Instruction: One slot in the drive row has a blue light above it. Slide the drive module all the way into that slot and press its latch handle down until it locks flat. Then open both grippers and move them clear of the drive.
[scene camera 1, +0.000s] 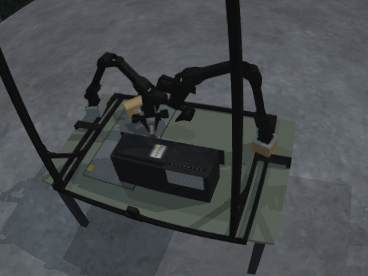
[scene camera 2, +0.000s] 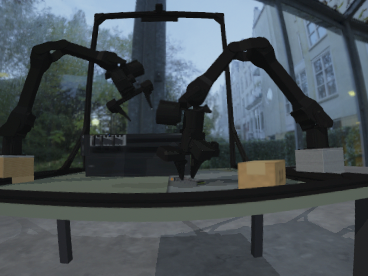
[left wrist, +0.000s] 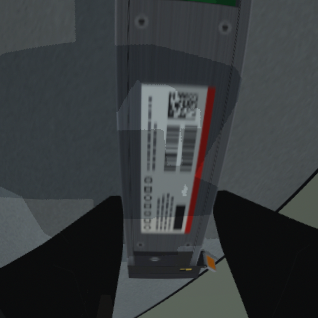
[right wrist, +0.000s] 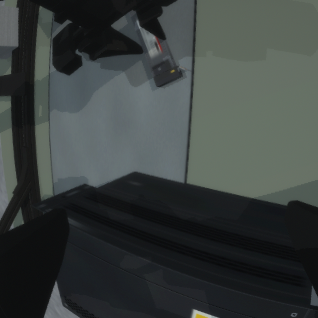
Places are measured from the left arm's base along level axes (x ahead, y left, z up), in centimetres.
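Where they show: left gripper, fingertip midpoint: (scene camera 1: 152, 131) (scene camera 2: 186, 178) (left wrist: 168, 204) (right wrist: 152, 43); right gripper, fingertip midpoint: (scene camera 1: 166, 116) (scene camera 2: 141, 114) (right wrist: 180, 218); left arm's base at its link origin: (scene camera 1: 94, 102) (scene camera 2: 318, 148); right arm's base at its link origin: (scene camera 1: 265, 137) (scene camera 2: 11, 155).
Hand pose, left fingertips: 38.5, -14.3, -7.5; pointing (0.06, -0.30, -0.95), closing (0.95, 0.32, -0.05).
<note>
Things, the pixels of their top centre, and the offset from my left fingertips, as dx, dy, dz. "spot": a spot on its surface instead. Level surfaces: height alone.
- grey drive module at its top centre: (left wrist: 187, 189) (right wrist: 153, 35) (scene camera 2: 186, 178) (scene camera 1: 153, 129) +0.3, +1.1, +0.2
- grey mat at its surface level: dz -0.9
- black chassis at its top centre: (scene camera 1: 162, 153) (scene camera 2: 139, 135) +14.2, -29.2, +16.4
- orange latch tab at a spot on its surface: (left wrist: 211, 262) spot: +3.9, -4.0, -0.3
- drive row at its top centre: (scene camera 1: 190, 156) (scene camera 2: 113, 134) +26.1, -30.6, +17.0
- cardboard box at its top centre: (scene camera 2: 263, 161) (scene camera 1: 134, 102) -14.2, +17.5, +5.1
- black frame with a tall post, surface spot: (scene camera 1: 236, 137) spot: +45.7, -58.4, +56.3
My left gripper (scene camera 1: 151, 126) (scene camera 2: 186, 173) (left wrist: 168, 204) is shut on the grey drive module (scene camera 1: 151, 131) (scene camera 2: 192, 179) (left wrist: 176, 142) (right wrist: 159, 58) and holds it by its sides, low over the grey mat (scene camera 1: 103, 164) (right wrist: 110, 126) behind the black chassis (scene camera 1: 166, 167) (scene camera 2: 136, 161) (right wrist: 189, 236). The module carries a white barcode label with a red stripe, and an orange latch tab (left wrist: 211, 262) at its near end. My right gripper (scene camera 1: 184, 115) (scene camera 2: 139, 112) is open and empty, above the chassis. The drive row (scene camera 2: 107, 140) shows as pale slots on the chassis face. I cannot make out a blue light.
A cardboard box (scene camera 1: 132, 107) (scene camera 2: 260, 172) stands on the table near the left arm. A black frame with a tall post (scene camera 1: 236, 137) (scene camera 2: 90, 82) surrounds the table. The right arm's base sits on a tan block (scene camera 1: 264, 148).
</note>
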